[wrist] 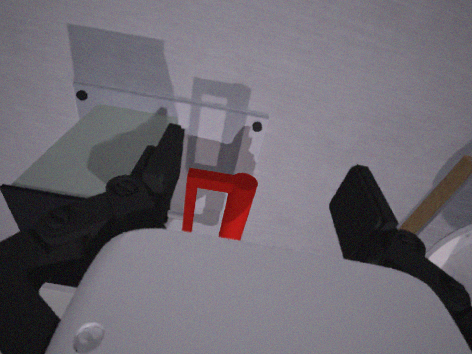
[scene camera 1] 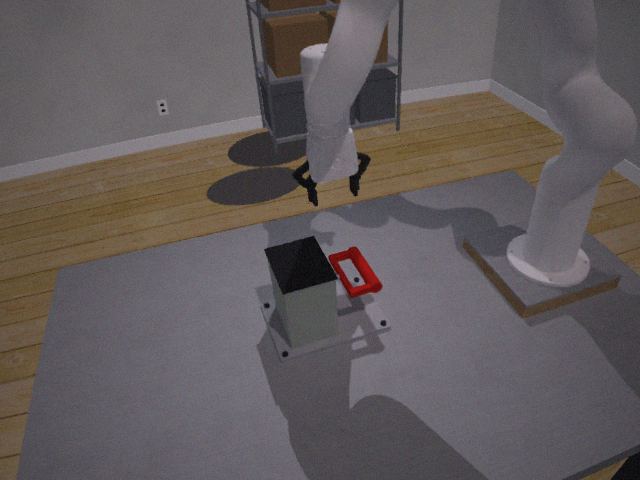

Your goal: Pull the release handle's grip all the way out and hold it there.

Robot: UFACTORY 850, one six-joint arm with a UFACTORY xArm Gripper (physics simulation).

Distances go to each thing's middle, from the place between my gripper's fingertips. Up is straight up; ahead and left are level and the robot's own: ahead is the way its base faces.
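Relative to the light base plate [wrist: 216,139], my hand is 110 mm short of it, 130 mm to the right of it and 190 mm above it.
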